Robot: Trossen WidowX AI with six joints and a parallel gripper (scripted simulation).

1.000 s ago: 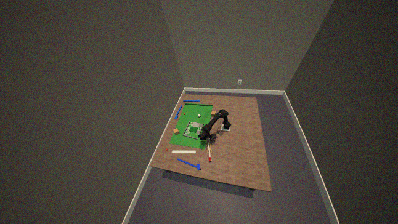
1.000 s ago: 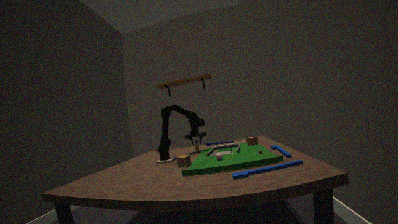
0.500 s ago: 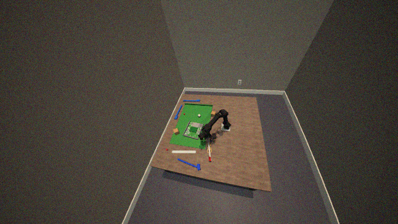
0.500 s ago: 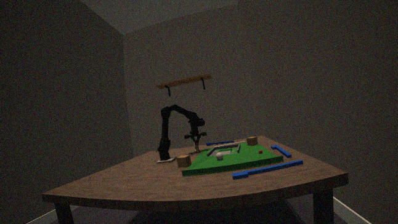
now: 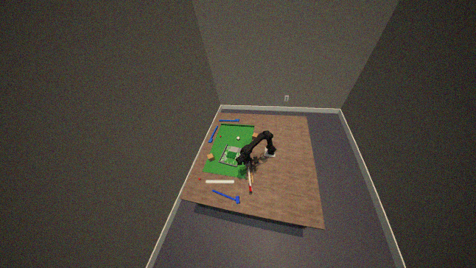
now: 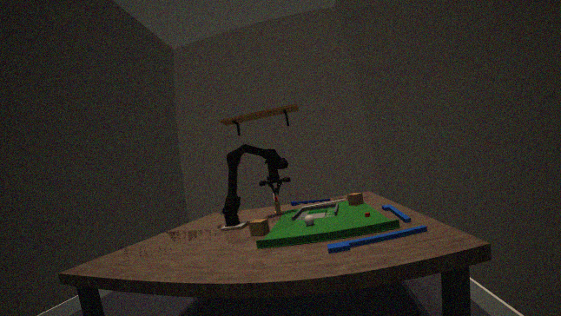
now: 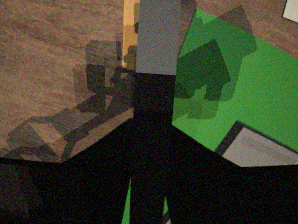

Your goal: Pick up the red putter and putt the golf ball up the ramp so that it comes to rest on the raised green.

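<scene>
Right now the red putter is 4 cm behind my gripper tip and 10 cm to the left of it. Round my gripper tip: blue putter (13 cm ahead, 31 cm to the left, 10 cm below); tan support (3 cm behind, 7 cm to the left, 8 cm below); white bar (25 cm ahead, 21 cm to the left, 12 cm below).
</scene>
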